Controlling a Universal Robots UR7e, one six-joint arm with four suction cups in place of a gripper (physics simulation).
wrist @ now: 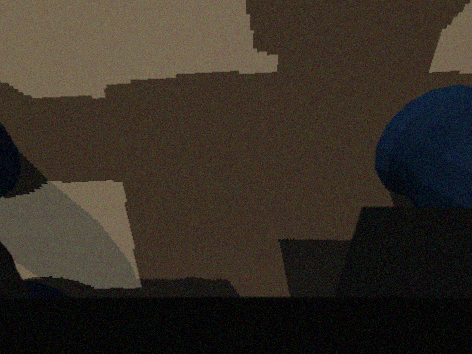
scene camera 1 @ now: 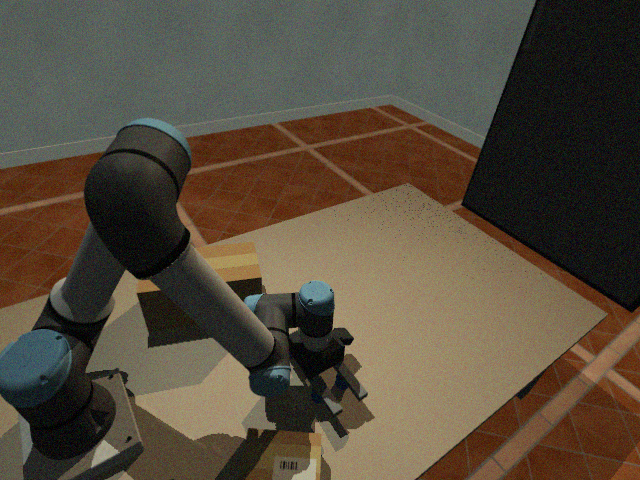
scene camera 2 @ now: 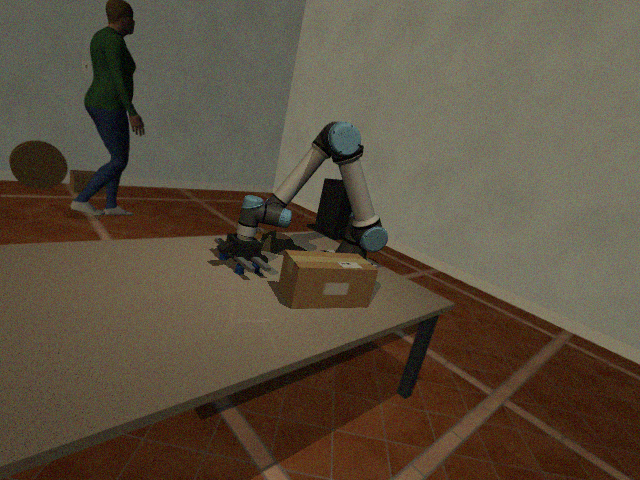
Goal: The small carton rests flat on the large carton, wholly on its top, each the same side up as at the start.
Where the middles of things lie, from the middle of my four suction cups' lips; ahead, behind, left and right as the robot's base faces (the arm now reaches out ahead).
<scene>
My suction cup is 160 mm past the large carton (scene camera 2: 308,279), 340 mm to the right of it and 60 mm below it.
</scene>
